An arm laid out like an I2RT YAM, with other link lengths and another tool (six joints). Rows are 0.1 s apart.
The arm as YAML. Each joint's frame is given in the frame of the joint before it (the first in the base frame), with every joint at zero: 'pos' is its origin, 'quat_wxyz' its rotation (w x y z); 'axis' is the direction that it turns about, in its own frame. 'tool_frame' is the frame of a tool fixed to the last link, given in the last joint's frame.
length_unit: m
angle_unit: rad
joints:
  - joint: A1
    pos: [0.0, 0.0, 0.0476]
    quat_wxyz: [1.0, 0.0, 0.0, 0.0]
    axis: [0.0, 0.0, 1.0]
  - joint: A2
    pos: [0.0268, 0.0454, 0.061]
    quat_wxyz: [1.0, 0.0, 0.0, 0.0]
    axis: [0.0, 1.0, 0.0]
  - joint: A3
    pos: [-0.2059, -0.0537, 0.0]
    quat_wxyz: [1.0, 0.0, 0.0, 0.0]
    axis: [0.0, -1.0, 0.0]
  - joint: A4
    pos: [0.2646, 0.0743, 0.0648]
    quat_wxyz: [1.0, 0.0, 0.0, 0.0]
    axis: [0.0, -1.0, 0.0]
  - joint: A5
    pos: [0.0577, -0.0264, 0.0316]
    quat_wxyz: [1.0, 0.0, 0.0, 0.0]
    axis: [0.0, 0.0, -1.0]
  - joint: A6
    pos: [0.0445, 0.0, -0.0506]
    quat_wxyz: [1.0, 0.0, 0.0, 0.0]
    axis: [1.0, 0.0, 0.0]
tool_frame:
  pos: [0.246, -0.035, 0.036]
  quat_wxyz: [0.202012, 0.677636, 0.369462, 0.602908]
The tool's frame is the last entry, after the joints.
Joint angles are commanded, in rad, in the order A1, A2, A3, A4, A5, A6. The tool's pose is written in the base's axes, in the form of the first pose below.
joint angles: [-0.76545, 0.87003, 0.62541, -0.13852, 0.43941, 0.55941]
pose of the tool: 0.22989, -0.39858, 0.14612, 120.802, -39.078, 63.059
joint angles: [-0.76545, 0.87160, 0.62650, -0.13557, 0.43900, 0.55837]
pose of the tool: 0.23042, -0.39893, 0.14690, 120.709, -38.988, 63.157
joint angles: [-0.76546, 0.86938, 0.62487, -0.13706, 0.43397, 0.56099]
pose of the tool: 0.23143, -0.39826, 0.14609, 120.893, -38.965, 63.446
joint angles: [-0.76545, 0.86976, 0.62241, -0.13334, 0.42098, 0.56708]
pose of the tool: 0.23504, -0.39741, 0.14455, 121.220, -38.842, 64.328
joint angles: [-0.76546, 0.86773, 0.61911, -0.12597, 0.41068, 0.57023]
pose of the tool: 0.23813, -0.39691, 0.14489, 121.230, -38.603, 65.227
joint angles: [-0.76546, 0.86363, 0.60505, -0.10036, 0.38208, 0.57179]
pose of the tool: 0.24689, -0.39547, 0.14438, 121.428, -37.520, 67.333
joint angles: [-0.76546, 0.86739, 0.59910, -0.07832, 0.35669, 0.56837]
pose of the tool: 0.25540, -0.39469, 0.14464, 121.738, -36.268, 68.900
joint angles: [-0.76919, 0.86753, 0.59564, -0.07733, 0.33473, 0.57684]
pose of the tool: 0.25959, -0.39339, 0.14145, 122.402, -36.169, 69.981
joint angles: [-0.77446, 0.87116, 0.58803, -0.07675, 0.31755, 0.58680]
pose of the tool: 0.26145, -0.39251, 0.13446, 123.252, -36.530, 70.474
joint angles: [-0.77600, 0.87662, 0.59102, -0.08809, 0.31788, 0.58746]
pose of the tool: 0.26013, -0.39235, 0.13043, 123.907, -36.841, 69.751
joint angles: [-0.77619, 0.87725, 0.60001, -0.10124, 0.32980, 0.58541]
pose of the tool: 0.25654, -0.39326, 0.13209, 123.757, -37.226, 68.895
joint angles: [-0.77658, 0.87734, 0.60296, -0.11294, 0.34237, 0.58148]
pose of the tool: 0.25226, -0.39379, 0.13116, 123.814, -37.579, 67.716
